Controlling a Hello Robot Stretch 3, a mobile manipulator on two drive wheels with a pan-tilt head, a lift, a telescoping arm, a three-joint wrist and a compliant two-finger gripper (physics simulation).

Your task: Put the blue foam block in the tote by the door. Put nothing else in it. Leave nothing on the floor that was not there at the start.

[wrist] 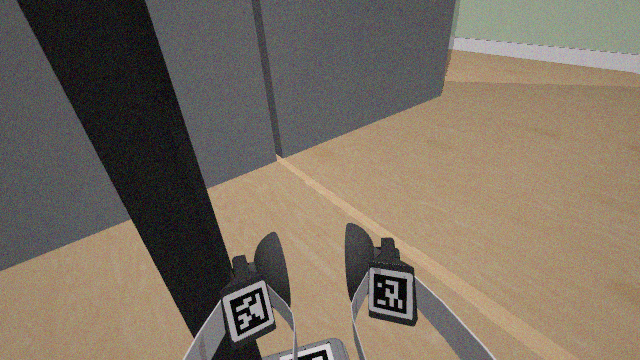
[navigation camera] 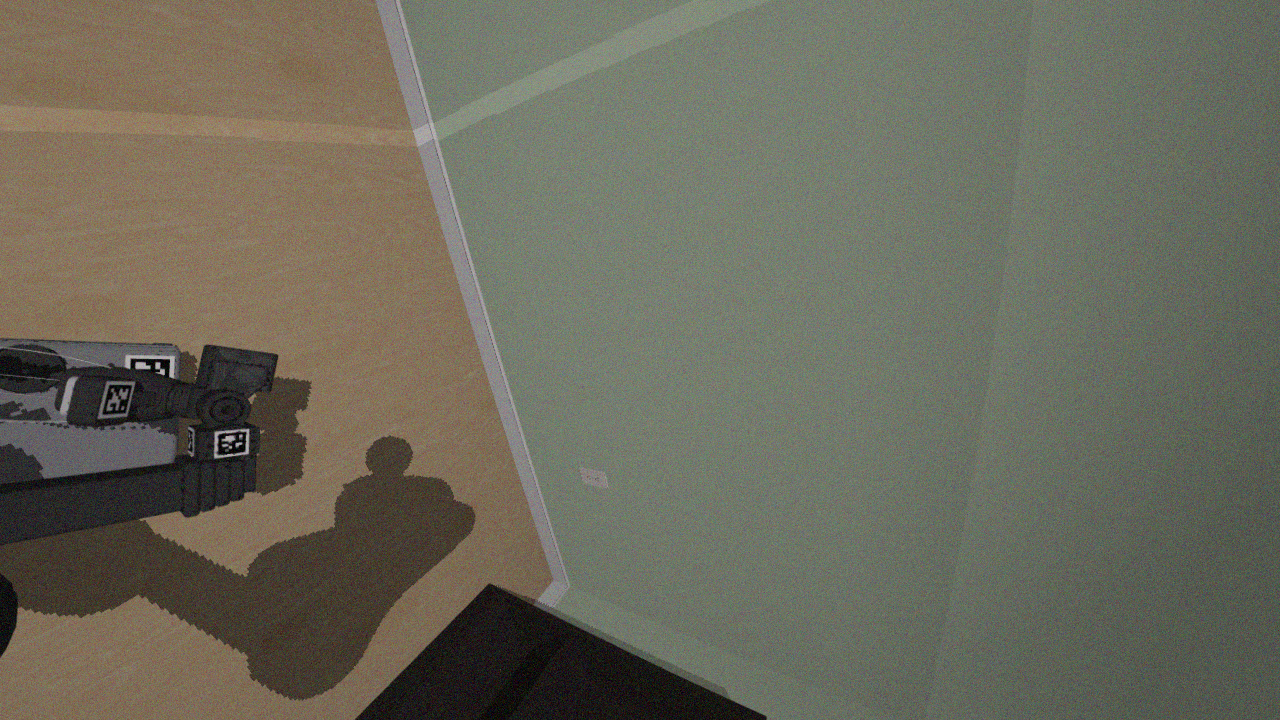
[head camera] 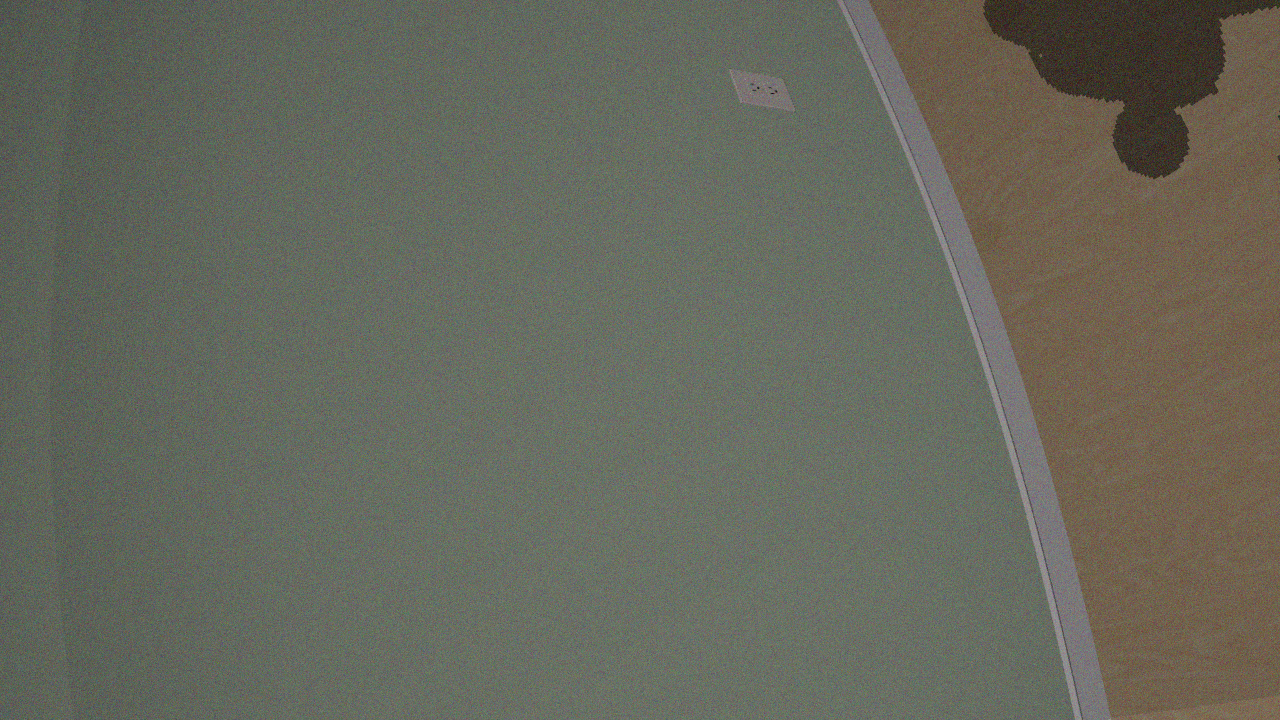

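Seen in the pictures: gripper, between the fingertips: (wrist: pixel 314 252); robot's base, origin of its link: (navigation camera: pixel 29 366).
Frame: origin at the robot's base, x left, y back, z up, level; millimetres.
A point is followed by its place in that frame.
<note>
My gripper (wrist: pixel 314 252) {x 90, y -11, z 390 mm} is open in the wrist view, its two dark fingertips standing apart above the wooden floor (wrist: pixel 500 200) {x 490, y -583, z 0 mm}, with bare floor showing between them. The blue foam block does not show in any view. The tote and the door do not show either. In the navigation camera view, part of my arm and wrist (navigation camera: pixel 192 402) {x -124, y 18, z 545 mm} shows at the left, above the floor; the fingertips cannot be made out there.
A large grey panelled body (wrist: pixel 350 75) {x 1051, y -357, z 221 mm} stands beyond the gripper. A black post (wrist: pixel 130 130) crosses the wrist view's left. A dark box-like piece of furniture (navigation camera: pixel 572 667) {x -996, y 952, z 452 mm} stands near the wall corner. A green wall (head camera: pixel 537 358) {x -968, y -48, z 887 mm} (navigation camera: pixel 760 313) {x -914, y -175, z 1019 mm} carries an outlet (head camera: pixel 761 90) {x -1138, y 366, z 407 mm} (navigation camera: pixel 593 477) {x -1139, y 366, z 401 mm}.
</note>
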